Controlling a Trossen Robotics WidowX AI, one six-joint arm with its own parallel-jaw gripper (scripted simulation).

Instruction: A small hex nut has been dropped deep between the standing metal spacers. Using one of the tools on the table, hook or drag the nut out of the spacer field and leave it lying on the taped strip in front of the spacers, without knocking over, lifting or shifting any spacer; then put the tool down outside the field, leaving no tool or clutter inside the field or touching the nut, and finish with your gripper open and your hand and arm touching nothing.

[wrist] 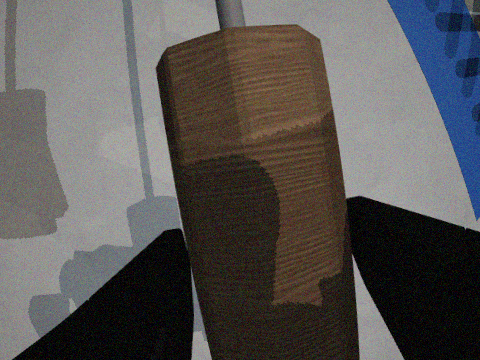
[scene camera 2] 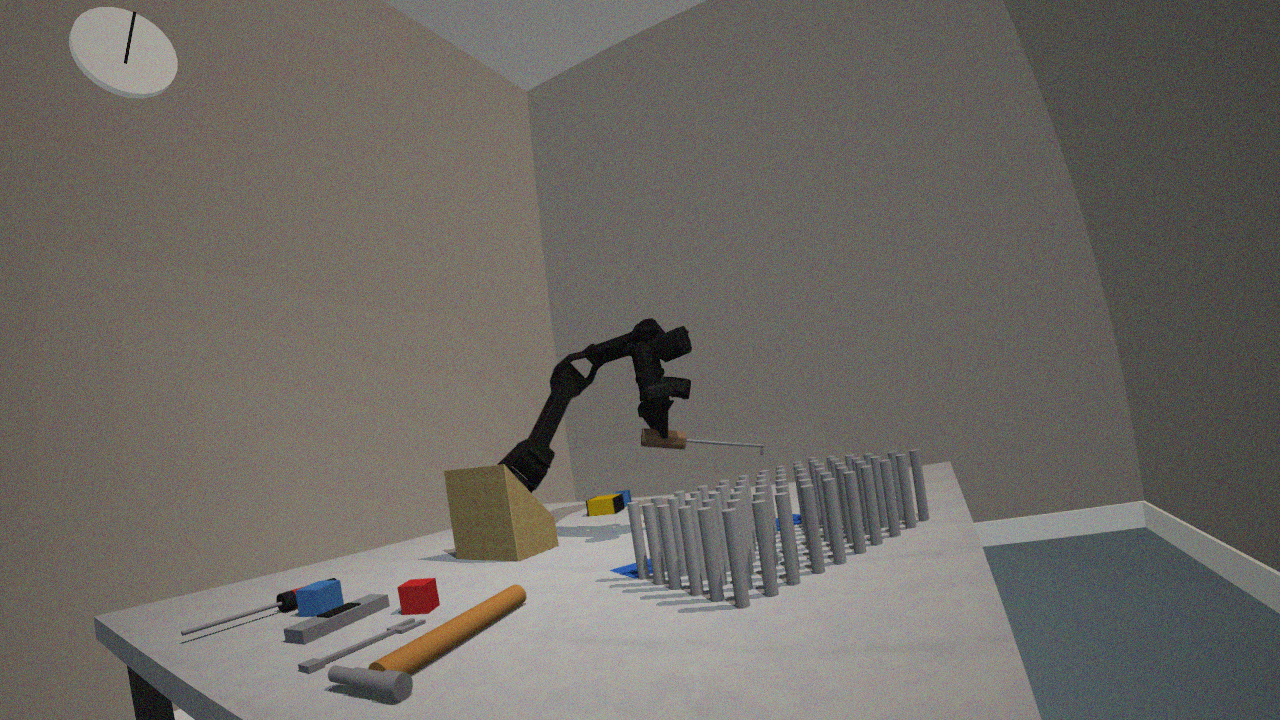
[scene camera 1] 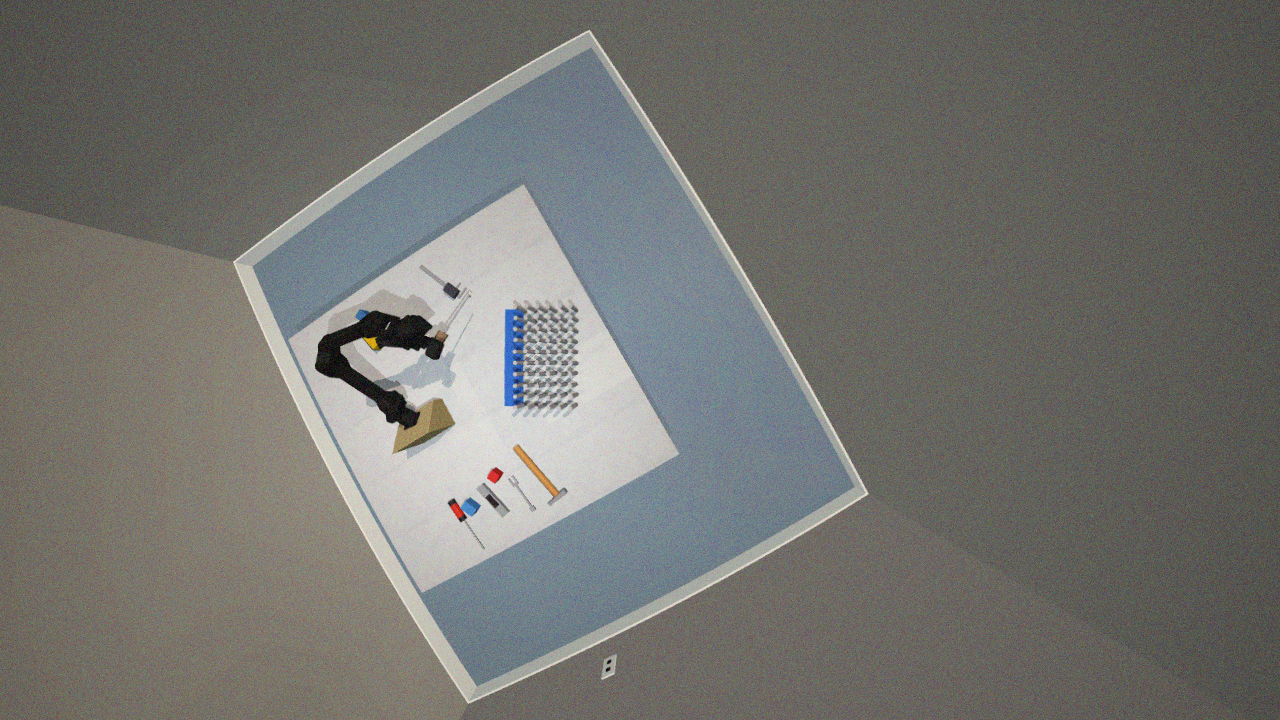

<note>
The pictures show: my gripper, a grey bar and a screwdriver.
My gripper is seen too in the wrist view.
</note>
